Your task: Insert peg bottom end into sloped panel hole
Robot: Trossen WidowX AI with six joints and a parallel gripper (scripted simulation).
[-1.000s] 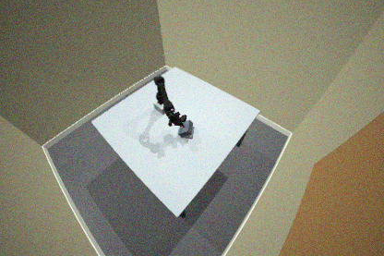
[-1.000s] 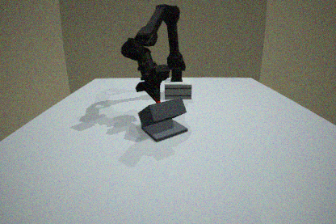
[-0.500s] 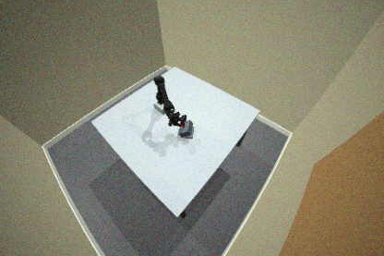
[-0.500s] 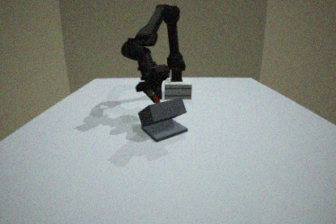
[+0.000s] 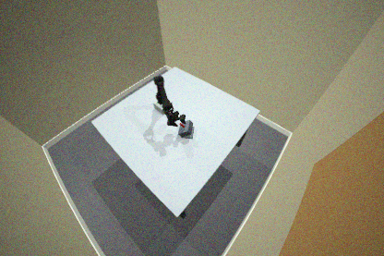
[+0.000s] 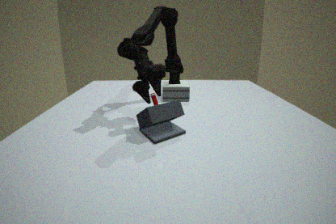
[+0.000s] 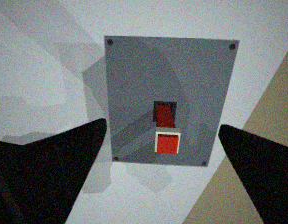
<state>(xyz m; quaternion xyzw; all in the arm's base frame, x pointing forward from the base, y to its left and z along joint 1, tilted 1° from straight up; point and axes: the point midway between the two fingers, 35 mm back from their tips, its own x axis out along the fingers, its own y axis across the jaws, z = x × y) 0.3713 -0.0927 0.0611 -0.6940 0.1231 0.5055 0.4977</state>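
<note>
The red square peg is right at my gripper tip. Also, from my gripper tip: grey sloped panel (5 cm below, 3 cm ahead, 2 cm to the left).
</note>
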